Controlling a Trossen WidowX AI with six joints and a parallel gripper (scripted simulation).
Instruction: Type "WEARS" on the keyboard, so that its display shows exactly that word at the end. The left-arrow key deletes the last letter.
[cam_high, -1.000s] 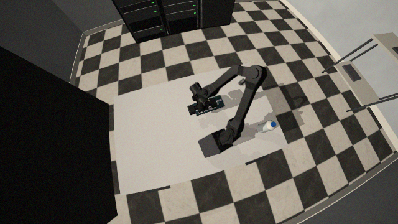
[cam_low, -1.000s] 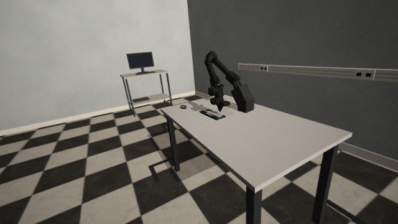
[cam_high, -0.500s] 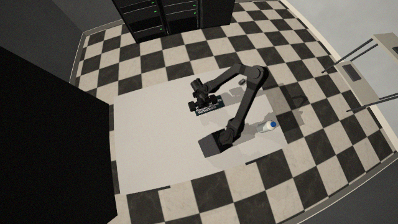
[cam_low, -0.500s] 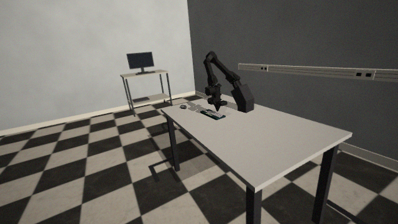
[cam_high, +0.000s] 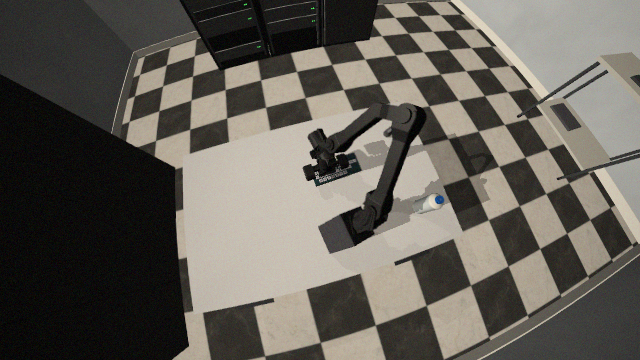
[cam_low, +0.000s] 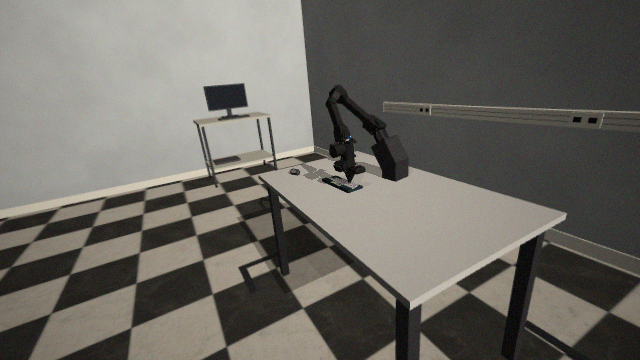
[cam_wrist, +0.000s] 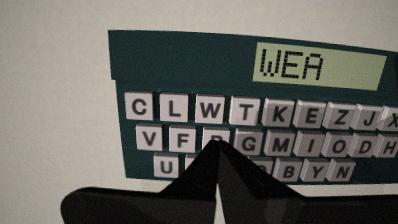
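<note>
Now: hand 50 mm short of the left-arrow key, 150 mm to the left of it and 50 mm above it. The rest, counted from my hand: dark object 190 mm ahead, 370 mm to the right, 40 mm below.
</note>
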